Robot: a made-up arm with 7 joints.
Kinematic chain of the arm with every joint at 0, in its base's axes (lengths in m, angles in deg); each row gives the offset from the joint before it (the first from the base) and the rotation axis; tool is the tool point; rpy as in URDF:
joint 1: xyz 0 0 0.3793 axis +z
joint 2: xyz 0 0 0 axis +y
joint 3: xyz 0 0 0.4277 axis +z
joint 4: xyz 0.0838 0 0 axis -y
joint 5: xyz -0.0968 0 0.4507 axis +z
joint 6: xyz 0 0 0 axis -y
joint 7: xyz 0.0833 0 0 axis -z
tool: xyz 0 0 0 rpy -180 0 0
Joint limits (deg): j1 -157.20..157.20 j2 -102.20..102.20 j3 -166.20..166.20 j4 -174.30..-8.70 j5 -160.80..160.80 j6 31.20..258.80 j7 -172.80..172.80
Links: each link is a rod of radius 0.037 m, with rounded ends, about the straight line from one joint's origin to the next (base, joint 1, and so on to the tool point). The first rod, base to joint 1, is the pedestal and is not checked.
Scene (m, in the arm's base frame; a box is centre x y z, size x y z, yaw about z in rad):
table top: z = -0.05
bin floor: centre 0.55 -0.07 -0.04 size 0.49 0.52 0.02 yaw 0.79
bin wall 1: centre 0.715 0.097 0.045 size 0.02 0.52 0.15 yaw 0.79
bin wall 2: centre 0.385 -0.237 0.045 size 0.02 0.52 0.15 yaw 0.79
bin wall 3: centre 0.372 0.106 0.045 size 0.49 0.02 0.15 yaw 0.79
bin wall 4: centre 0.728 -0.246 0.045 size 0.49 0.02 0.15 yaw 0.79
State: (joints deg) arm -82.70 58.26 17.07 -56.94 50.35 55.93 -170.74
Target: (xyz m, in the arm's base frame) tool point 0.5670 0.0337 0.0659
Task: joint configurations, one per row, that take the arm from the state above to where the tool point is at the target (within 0.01 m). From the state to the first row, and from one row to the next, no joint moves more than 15 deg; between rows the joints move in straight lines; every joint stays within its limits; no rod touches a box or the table.
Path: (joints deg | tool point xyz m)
1: -76.66 58.05 24.70 -69.98 49.63 53.04 -170.74 | 0.4455 -0.7365 0.3226
2: -70.61 57.83 32.34 -83.02 48.92 50.15 -170.74 | 0.5672 -0.5631 0.2713
3: -64.57 57.62 39.97 -96.06 48.20 47.26 -170.74 | 0.6329 -0.3597 0.2460
4: -58.52 57.40 47.60 -109.11 47.48 44.37 -170.74 | 0.6324 -0.1514 0.2447
5: -52.48 57.19 55.23 -122.15 46.76 41.48 -170.74 | 0.5670 0.0337 0.2621
6: -48.07 65.71 48.42 -117.26 46.99 44.75 -170.74 | 0.5770 0.0301 0.1692
7: -43.66 74.22 41.60 -112.37 47.22 48.02 -170.74 | 0.5670 0.0337 0.0659

